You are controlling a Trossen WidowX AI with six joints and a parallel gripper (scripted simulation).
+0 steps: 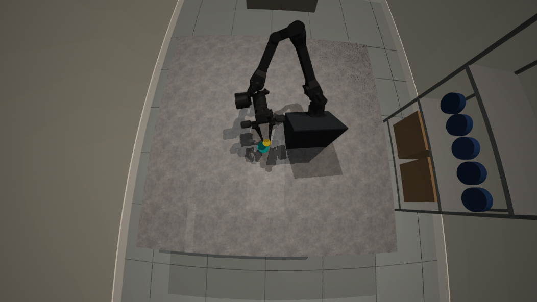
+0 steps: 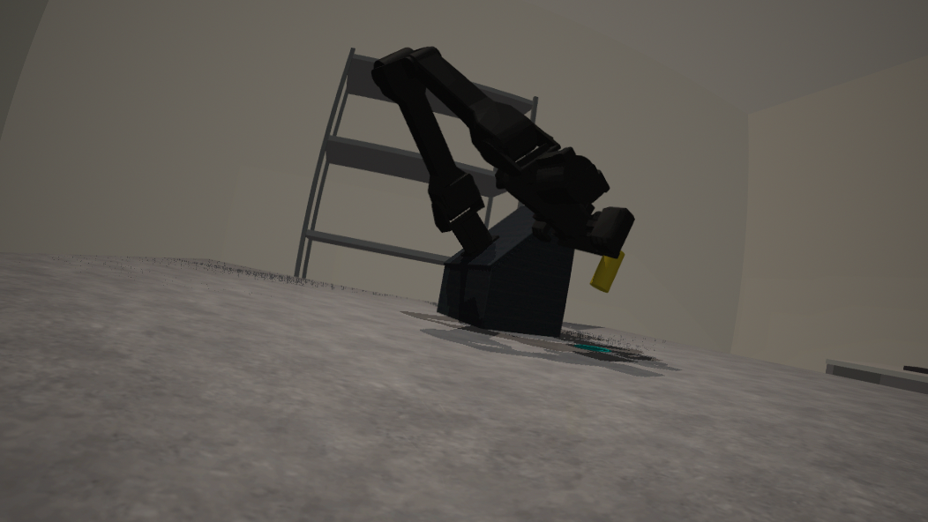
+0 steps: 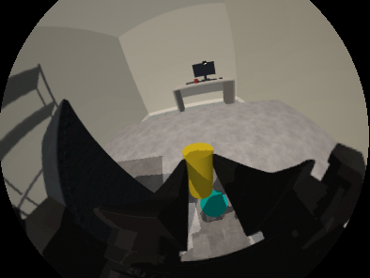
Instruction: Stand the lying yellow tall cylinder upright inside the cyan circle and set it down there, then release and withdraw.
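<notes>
Now: the cyan circle 1 cm ahead of my gripper tip, 2 cm to the right of it and 15 cm below it. Round my gripper tip: yellow tall cylinder (2 cm below).
</notes>
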